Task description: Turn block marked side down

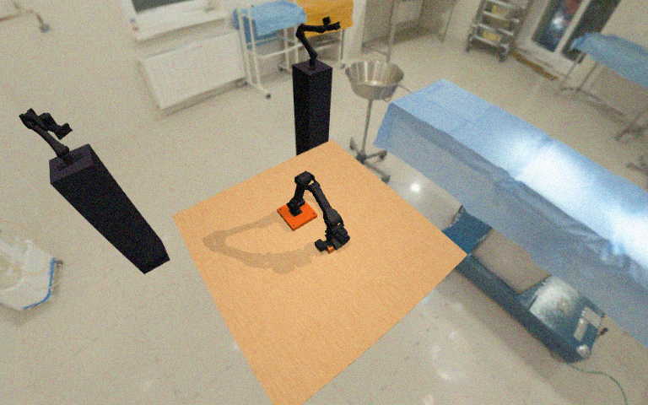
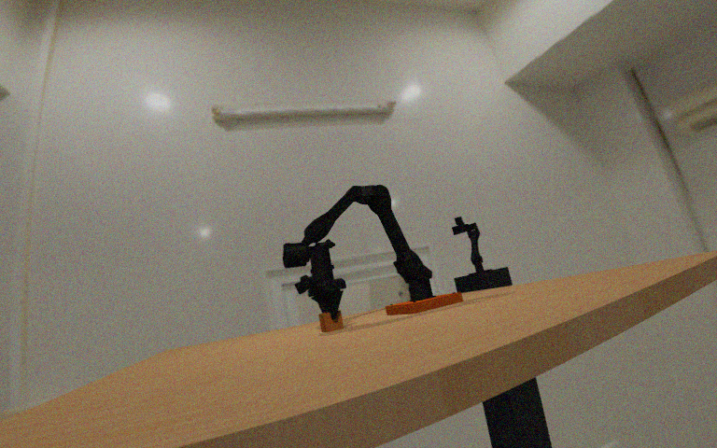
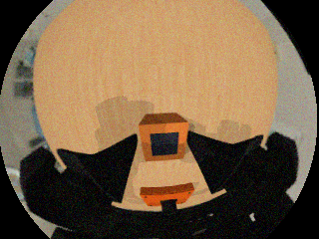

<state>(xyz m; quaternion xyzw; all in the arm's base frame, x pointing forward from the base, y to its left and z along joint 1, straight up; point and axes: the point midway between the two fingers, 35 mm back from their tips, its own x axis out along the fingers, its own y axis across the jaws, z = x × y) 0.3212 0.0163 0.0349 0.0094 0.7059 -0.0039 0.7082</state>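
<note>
The orange block is 10 mm above my gripper tip.
</note>
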